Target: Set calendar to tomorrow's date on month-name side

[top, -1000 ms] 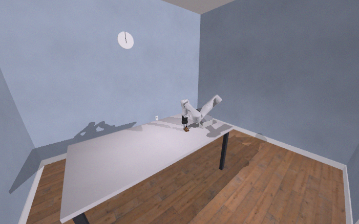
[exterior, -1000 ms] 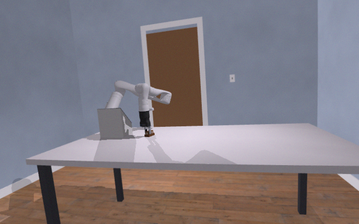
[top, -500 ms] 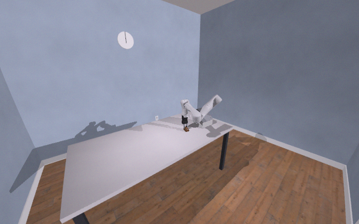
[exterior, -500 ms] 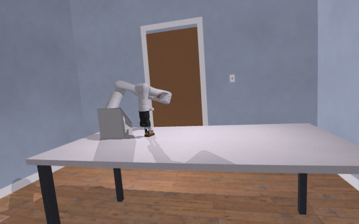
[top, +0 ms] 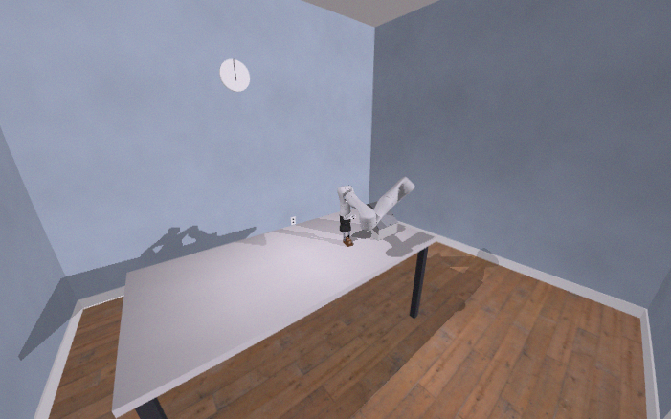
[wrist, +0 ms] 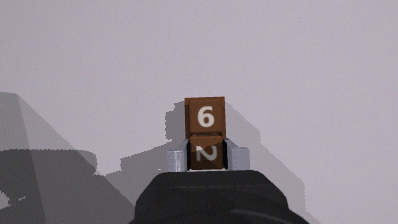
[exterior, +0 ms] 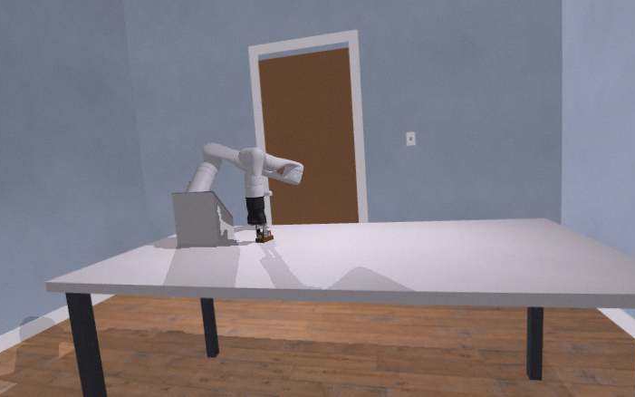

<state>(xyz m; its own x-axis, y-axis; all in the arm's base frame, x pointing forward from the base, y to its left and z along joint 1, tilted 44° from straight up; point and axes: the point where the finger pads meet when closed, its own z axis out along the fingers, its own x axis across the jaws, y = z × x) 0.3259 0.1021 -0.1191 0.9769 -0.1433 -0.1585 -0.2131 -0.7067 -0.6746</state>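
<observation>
Right now my hand is 1 cm above the brown cube.
</observation>
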